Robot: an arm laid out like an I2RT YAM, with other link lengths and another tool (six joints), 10 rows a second.
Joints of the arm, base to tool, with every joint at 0 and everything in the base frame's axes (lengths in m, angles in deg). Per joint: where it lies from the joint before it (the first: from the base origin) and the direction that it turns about. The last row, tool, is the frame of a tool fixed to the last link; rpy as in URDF.
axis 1: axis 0 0 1 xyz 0 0 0.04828
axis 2: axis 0 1 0 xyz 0.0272 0.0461 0.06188
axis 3: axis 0 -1 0 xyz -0.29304 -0.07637 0
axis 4: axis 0 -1 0 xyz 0.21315 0.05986 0.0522
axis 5: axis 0 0 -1 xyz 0.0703 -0.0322 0.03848
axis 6: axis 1 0 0 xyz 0.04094 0 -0.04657
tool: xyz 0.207 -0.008 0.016 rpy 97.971 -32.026 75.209
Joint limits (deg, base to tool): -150..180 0..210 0..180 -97..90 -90..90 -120..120
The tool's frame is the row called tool.
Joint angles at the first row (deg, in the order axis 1, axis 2, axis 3, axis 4, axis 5, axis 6):
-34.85, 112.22, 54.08, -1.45, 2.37, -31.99
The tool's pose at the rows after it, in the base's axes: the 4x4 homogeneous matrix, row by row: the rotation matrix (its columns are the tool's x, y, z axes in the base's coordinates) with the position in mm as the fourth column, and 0 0 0 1 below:
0.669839 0.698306 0.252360 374.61; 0.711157 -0.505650 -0.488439 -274.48; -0.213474 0.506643 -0.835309 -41.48; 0 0 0 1
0.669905 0.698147 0.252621 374.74; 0.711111 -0.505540 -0.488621 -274.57; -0.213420 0.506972 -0.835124 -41.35; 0 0 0 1
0.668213 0.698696 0.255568 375.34; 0.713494 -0.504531 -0.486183 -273.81; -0.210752 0.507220 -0.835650 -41.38; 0 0 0 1
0.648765 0.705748 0.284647 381.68; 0.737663 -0.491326 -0.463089 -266.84; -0.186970 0.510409 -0.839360 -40.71; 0 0 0 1
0.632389 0.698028 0.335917 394.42; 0.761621 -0.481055 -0.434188 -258.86; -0.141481 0.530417 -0.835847 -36.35; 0 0 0 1
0.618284 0.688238 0.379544 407.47; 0.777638 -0.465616 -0.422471 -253.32; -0.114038 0.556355 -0.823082 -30.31; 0 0 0 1
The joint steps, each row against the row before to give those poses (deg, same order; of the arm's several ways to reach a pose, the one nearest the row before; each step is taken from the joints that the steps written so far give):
0.00, 0.01, 0.00, 0.00, 0.00, 0.00
0.00, -0.01, 0.03, 0.00, 0.00, 0.00
0.00, 0.00, -0.03, 0.04, -0.22, -0.06
0.00, 0.00, 0.03, 0.22, -2.10, -0.86
0.06, 0.00, -0.02, 1.35, -3.06, -0.17
0.57, 0.00, -0.01, 1.78, -1.68, 0.07

